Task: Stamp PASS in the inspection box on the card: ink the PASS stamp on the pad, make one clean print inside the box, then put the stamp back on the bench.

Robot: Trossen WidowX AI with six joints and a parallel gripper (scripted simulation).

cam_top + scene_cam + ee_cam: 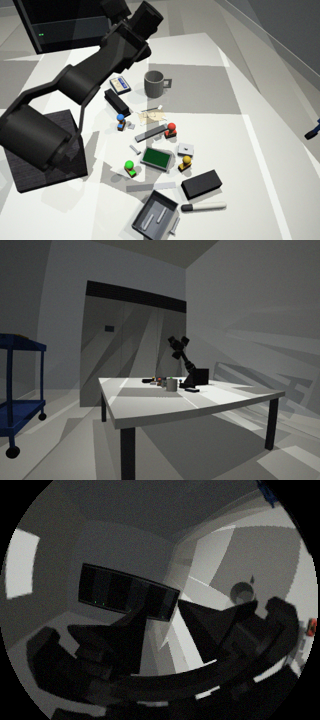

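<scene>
The green-knobbed stamp is 350 mm to the right of my gripper tip, 290 mm below it and 80 mm behind it. Also, from my gripper tip: black bar 300 mm below, 70 mm behind, 60 mm to the right; then blue-white box 300 mm below, 50 mm to the left, 40 mm behind; then mug 280 mm below, 100 mm ahead, 10 mm to the right.
</scene>
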